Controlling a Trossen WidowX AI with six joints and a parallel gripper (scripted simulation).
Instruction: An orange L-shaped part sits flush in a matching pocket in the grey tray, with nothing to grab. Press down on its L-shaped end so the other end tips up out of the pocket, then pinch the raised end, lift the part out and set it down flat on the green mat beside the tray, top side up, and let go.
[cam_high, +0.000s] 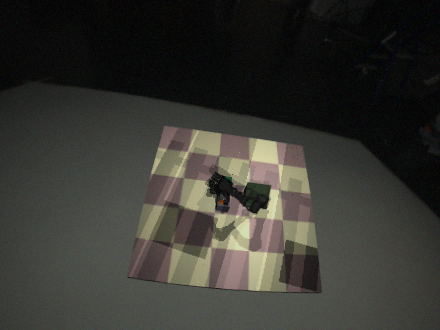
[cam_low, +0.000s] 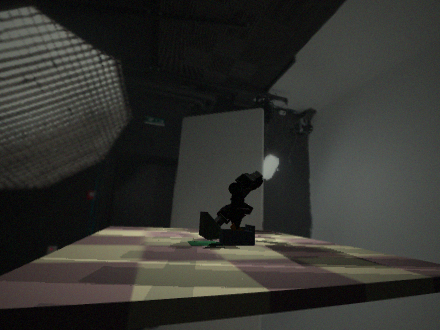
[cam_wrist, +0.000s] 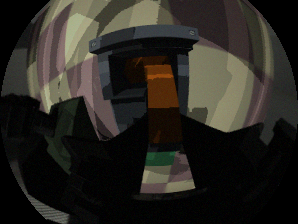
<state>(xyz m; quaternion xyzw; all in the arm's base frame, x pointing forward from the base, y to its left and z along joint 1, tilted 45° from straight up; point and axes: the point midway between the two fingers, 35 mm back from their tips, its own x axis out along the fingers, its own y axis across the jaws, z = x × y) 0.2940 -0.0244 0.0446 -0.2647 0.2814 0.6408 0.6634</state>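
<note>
My gripper tip is now 140 mm to the left of the green mat, 80 mm above it and 20 mm past it. From my gripper tip the other things lie so: orange L-shaped part 40 mm to the left, 30 mm below, 10 mm behind.
</note>
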